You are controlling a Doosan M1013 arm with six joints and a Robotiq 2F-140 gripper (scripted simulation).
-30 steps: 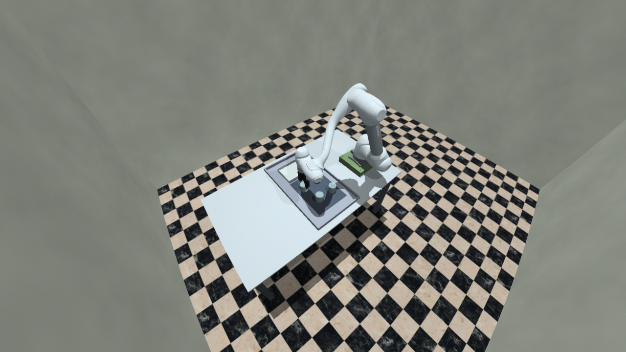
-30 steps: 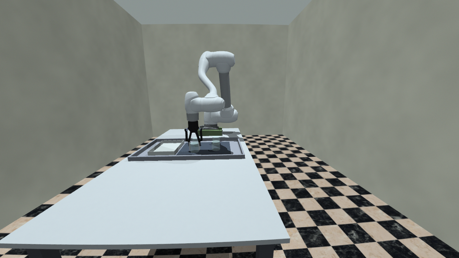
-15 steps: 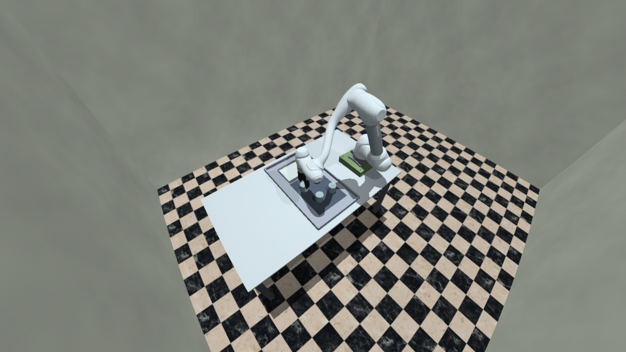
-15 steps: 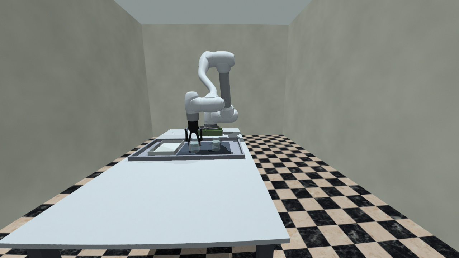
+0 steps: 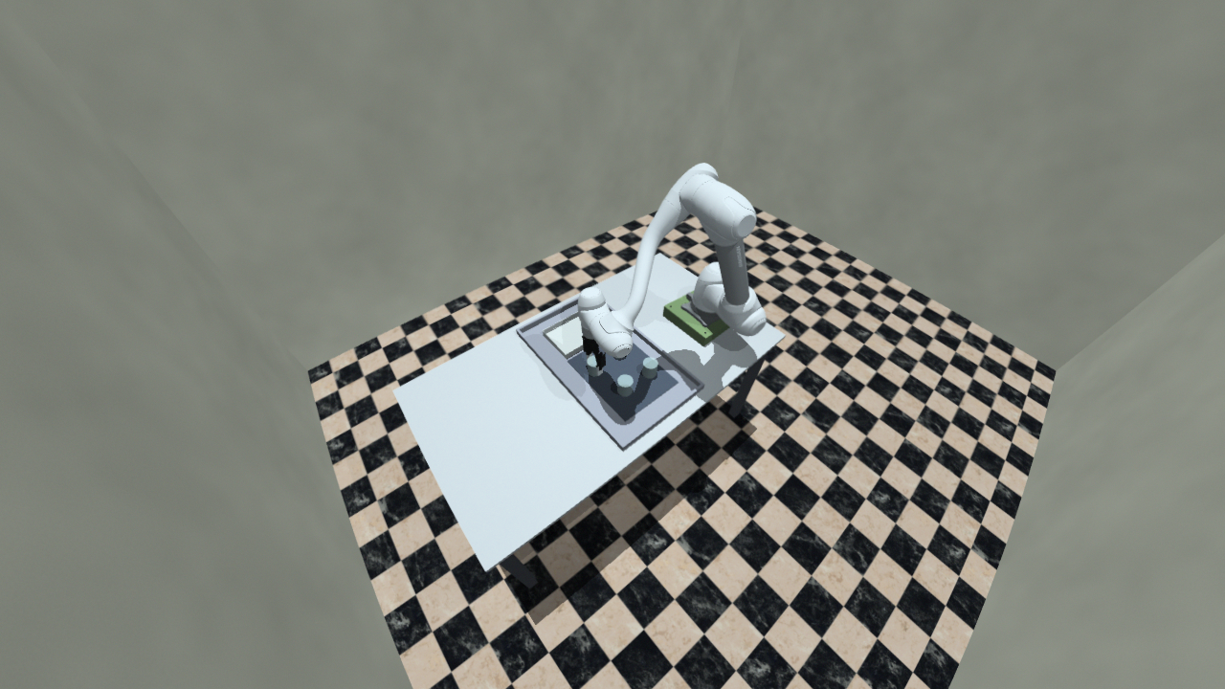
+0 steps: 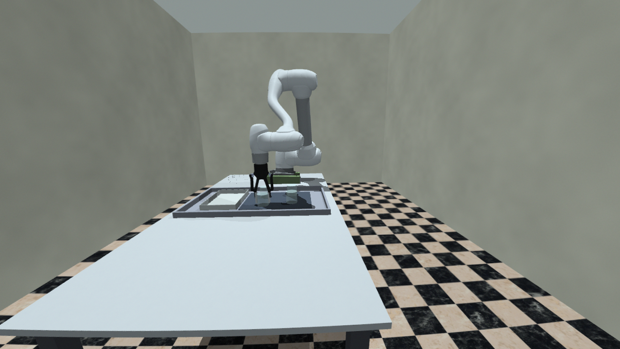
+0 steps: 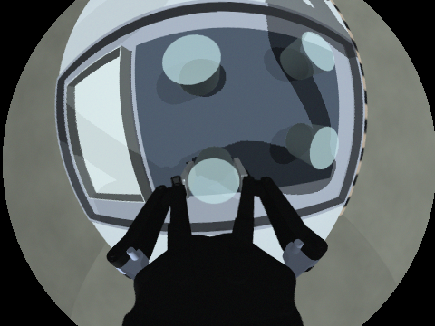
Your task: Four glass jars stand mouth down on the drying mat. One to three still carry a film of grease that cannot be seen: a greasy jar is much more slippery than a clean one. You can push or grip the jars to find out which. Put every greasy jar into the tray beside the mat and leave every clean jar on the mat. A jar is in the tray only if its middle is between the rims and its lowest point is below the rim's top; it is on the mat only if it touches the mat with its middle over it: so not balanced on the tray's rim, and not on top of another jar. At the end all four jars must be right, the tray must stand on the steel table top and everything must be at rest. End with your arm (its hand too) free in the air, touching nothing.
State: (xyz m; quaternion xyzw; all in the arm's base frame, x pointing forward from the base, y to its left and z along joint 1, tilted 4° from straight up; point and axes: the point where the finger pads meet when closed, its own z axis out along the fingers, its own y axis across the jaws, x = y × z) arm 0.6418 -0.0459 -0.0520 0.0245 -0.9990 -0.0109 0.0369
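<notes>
My hand is 250 mm to the left of the pale tray, 80 mm past it and 40 mm above it. The rest, counted from my hand: mat: 90 mm behind, 70 mm to the left, 50 mm below.
</notes>
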